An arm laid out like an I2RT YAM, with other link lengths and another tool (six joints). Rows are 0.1 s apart.
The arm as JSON. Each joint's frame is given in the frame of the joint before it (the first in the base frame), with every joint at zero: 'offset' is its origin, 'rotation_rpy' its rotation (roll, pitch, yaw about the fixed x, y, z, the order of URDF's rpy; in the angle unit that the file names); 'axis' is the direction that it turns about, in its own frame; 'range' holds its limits. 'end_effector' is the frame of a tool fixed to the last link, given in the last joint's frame.
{
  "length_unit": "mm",
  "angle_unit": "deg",
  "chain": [
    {
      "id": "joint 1",
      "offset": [
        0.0,
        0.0,
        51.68
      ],
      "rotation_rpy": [
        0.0,
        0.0,
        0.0
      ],
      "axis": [
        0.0,
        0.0,
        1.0
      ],
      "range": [
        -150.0,
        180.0
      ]
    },
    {
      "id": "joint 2",
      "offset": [
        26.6,
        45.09,
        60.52
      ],
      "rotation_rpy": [
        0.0,
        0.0,
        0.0
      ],
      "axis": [
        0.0,
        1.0,
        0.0
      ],
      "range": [
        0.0,
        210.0
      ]
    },
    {
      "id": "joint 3",
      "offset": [
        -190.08,
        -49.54,
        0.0
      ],
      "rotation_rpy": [
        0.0,
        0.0,
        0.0
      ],
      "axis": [
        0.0,
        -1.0,
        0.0
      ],
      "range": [
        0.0,
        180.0
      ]
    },
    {
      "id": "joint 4",
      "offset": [
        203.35,
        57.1,
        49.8
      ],
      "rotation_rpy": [
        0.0,
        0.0,
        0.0
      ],
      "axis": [
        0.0,
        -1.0,
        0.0
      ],
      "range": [
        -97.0,
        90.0
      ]
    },
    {
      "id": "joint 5",
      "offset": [
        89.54,
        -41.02,
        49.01
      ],
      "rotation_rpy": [
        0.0,
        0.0,
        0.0
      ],
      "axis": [
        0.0,
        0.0,
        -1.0
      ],
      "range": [
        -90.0,
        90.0
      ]
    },
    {
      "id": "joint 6",
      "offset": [
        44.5,
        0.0,
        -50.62
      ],
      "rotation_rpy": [
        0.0,
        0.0,
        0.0
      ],
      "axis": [
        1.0,
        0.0,
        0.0
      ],
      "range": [
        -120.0,
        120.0
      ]
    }
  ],
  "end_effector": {
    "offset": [
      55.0,
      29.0,
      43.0
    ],
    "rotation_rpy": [
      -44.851,
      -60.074,
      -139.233
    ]
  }
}
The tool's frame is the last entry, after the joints.
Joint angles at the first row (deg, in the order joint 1, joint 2, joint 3, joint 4, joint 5, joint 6):
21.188 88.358 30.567 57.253 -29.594 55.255
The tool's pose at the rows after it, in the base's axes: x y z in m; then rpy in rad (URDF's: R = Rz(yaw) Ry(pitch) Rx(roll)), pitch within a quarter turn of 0, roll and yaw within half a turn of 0:
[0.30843, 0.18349, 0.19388, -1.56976, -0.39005, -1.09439]
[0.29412, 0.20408, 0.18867, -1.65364, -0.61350, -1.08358]
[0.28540, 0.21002, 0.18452, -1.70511, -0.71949, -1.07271]
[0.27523, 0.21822, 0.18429, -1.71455, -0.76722, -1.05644]
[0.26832, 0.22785, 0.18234, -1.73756, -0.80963, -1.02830]
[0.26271, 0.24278, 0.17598, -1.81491, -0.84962, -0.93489]
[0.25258, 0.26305, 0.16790, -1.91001, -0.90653, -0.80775]
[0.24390, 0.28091, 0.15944, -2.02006, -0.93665, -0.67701]
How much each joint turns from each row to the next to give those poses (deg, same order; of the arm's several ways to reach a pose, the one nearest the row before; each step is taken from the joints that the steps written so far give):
2.696 -6.572 0.332 -15.347 5.746 -10.370
4.880 -5.601 2.220 -15.666 9.304 -11.743
2.293 -2.867 0.419 -6.753 5.223 -4.677
2.521 -1.694 -0.293 -2.213 2.786 -1.859
2.407 -0.062 0.766 -2.090 2.477 -1.548
2.597 1.953 2.809 -4.084 1.324 -1.714
3.689 2.737 3.344 -4.186 2.022 -2.598
3.215 3.131 3.672 -4.235 1.651 -1.292

